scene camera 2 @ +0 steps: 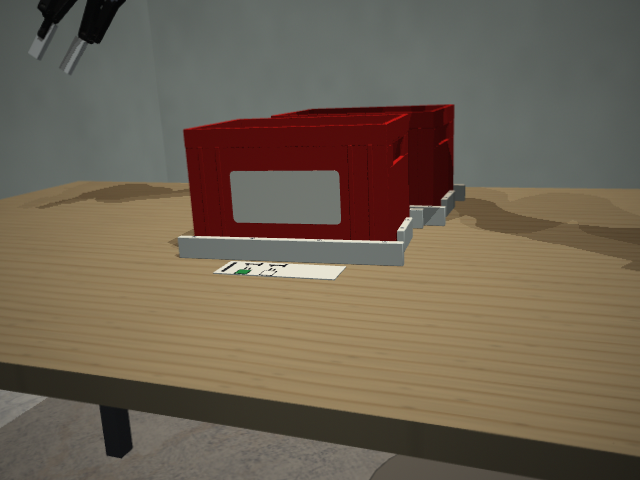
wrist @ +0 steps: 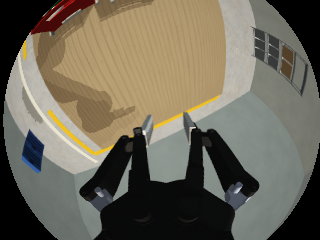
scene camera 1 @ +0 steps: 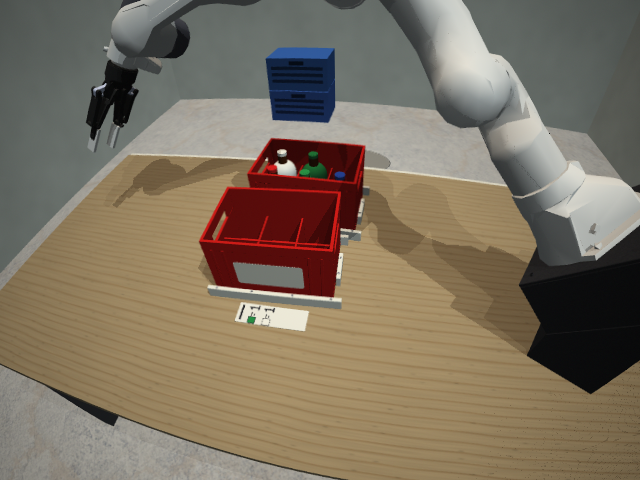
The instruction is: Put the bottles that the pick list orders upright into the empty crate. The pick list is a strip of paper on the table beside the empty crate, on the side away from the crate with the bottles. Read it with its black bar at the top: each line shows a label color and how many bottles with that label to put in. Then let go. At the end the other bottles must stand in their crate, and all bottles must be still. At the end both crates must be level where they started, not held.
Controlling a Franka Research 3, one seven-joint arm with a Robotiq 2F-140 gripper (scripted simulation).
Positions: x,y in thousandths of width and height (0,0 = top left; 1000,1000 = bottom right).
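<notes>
There is my gripper (scene camera 2: 77,134), which I can also find in scene camera 1 (scene camera 1: 159,307) and in the wrist view (wrist: 527,502). I see a red crate (scene camera 1: 463,524), and from elsewhere the same view of things gives me the red crate (scene camera 2: 674,303). As for a pick list (scene camera 2: 473,566), it appears in scene camera 1 (scene camera 1: 434,661) too.
</notes>
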